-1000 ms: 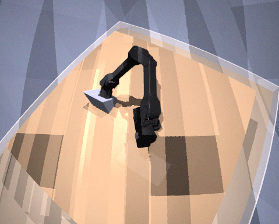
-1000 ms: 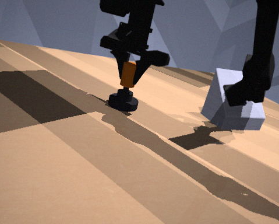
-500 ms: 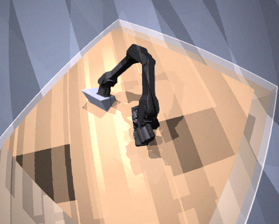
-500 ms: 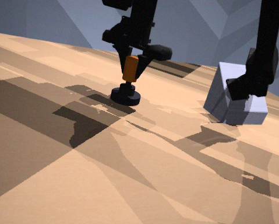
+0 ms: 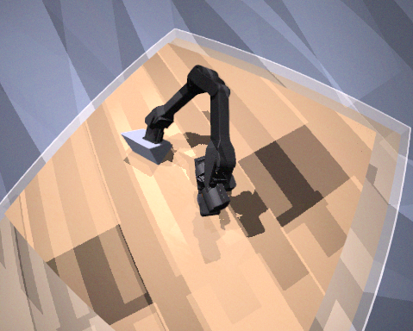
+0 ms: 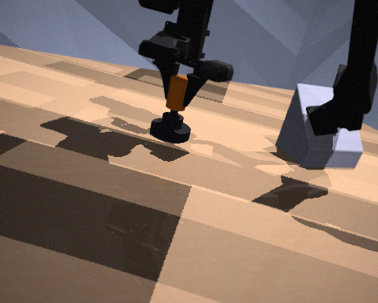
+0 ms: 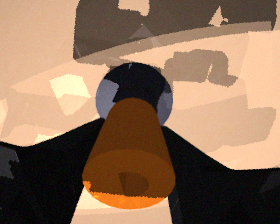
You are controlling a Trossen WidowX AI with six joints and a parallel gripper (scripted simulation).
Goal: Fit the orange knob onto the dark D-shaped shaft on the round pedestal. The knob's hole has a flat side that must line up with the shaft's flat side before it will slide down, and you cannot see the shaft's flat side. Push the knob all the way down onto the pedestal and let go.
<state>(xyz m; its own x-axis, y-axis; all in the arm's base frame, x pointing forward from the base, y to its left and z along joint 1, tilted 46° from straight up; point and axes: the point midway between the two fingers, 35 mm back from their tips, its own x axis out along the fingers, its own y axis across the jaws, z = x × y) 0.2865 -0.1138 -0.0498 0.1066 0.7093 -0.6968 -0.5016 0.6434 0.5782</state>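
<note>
My gripper tip is now 20 mm below the orange knob. The rest, counted from my gripper tip: dark pedestal: 40 mm below.
</note>
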